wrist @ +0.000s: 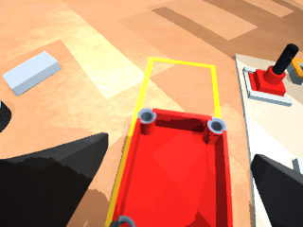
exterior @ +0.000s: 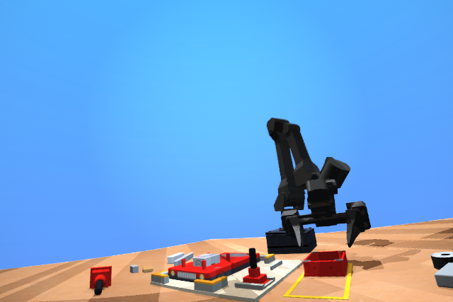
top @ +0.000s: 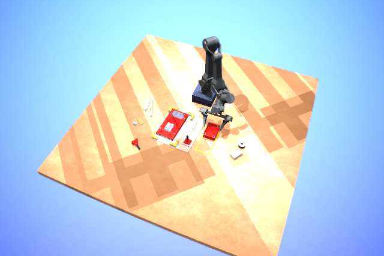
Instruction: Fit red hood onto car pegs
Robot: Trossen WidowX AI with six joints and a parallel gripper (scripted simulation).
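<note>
Now: the red hood 1 cm behind my gripper tip and 3 cm below it. Also, from my gripper tip: grey engine block 6 cm ahead, 23 cm to the right, 2 cm below; then jig 4 cm ahead, 20 cm to the right, 3 cm below; then black wheel 3 cm ahead, 18 cm to the left, 3 cm below.
</note>
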